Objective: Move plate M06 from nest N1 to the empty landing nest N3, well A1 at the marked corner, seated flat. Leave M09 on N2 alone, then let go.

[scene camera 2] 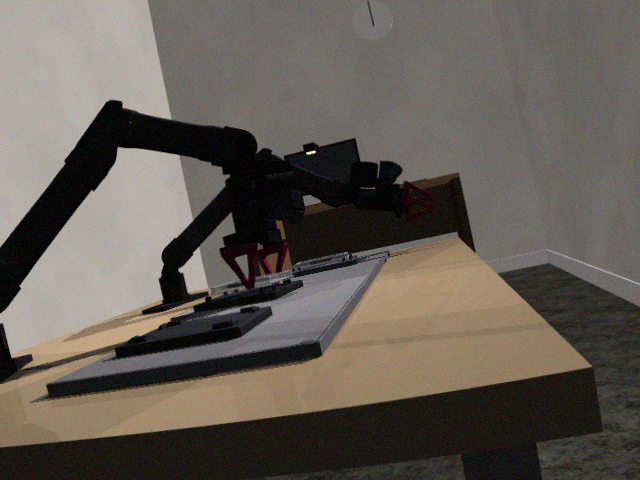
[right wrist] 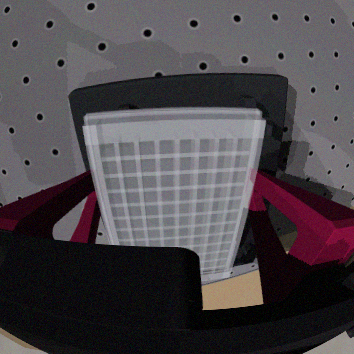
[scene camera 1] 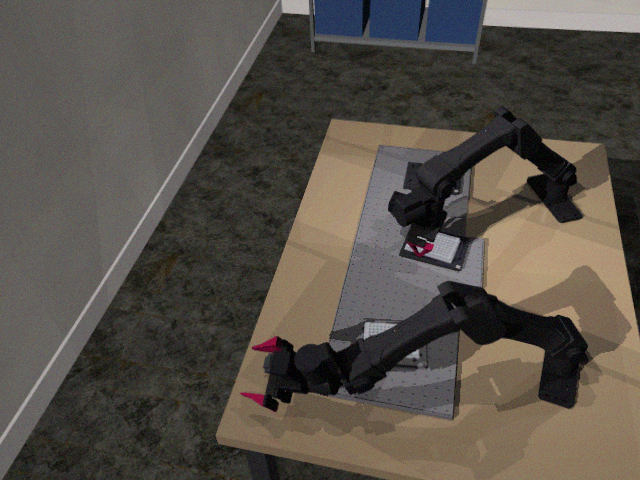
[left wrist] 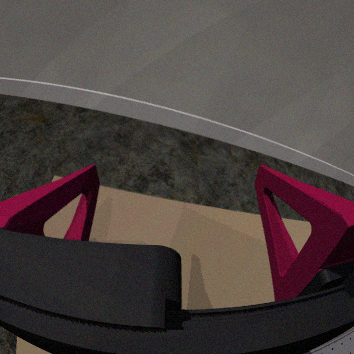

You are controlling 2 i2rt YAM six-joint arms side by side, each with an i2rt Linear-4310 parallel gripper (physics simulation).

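Note:
Plate M06, clear with a well grid [scene camera 1: 447, 246] [scene camera 2: 230, 285] [right wrist: 175, 200], is over the black middle nest N3 [scene camera 1: 434, 262] [scene camera 2: 281, 292] [right wrist: 180, 90], very low and about level. Whether it touches all round is unclear; well A1 and the marked corner cannot be read. My right gripper [scene camera 2: 260, 279] [right wrist: 174, 175] is shut on it, fingers at its two sides. My left gripper [scene camera 1: 247, 371] [scene camera 2: 431, 199] [left wrist: 176, 173] is open and empty, high near the table's left edge in scene camera 1. Plate M09 [scene camera 1: 379, 329] [scene camera 2: 320, 259] sits on N2, partly hidden by the left arm.
The black nest N1 [scene camera 1: 412, 173] [scene camera 2: 196, 330] holds no plate and is partly behind the right arm in scene camera 1. The grey perforated board [scene camera 1: 372, 279] [scene camera 2: 341, 294] carries the nests. The left arm passes above N2 and M09.

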